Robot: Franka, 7 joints.
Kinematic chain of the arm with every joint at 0, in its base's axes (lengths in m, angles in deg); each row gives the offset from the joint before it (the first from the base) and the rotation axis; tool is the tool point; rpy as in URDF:
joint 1: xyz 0 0 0.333 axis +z
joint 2: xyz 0 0 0 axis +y
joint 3: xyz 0 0 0.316 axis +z
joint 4: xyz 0.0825 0 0 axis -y
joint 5: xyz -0.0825 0 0.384 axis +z
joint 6: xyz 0 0 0 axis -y
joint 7: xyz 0.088 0 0 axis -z
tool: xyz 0 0 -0.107 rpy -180 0 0
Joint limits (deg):
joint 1: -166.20..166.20
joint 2: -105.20..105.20
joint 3: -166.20..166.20
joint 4: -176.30..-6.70
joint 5: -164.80..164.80
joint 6: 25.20..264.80
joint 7: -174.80..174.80
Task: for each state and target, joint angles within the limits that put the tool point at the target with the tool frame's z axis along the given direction. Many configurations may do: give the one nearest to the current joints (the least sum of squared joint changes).
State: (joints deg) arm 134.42 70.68 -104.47 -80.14 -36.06 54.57 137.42
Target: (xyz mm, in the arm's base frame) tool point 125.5 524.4 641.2 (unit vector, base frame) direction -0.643 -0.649 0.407
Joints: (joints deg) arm 117.89 91.87 -116.01 -84.51 -72.99 50.69 137.42
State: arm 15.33 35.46 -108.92 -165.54 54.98 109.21 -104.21
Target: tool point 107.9 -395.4 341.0 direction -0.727 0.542 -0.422
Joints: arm 16.77 63.00 -93.17 -130.25 5.23 82.75 -104.21
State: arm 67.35 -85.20 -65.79 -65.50 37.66 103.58 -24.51
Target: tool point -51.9 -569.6 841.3 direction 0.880 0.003 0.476
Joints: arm 31.24 -66.26 -55.83 -73.69 26.99 128.21 -24.51
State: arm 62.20 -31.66 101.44 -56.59 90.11 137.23 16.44
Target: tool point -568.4 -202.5 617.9 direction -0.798 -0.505 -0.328
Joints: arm 103.73 -33.04 81.30 -103.52 98.49 145.38 16.44
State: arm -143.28 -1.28 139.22 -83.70 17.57 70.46 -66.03
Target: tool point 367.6 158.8 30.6 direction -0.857 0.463 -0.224
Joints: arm -144.79 -48.69 159.70 -120.08 51.57 83.09 -66.03
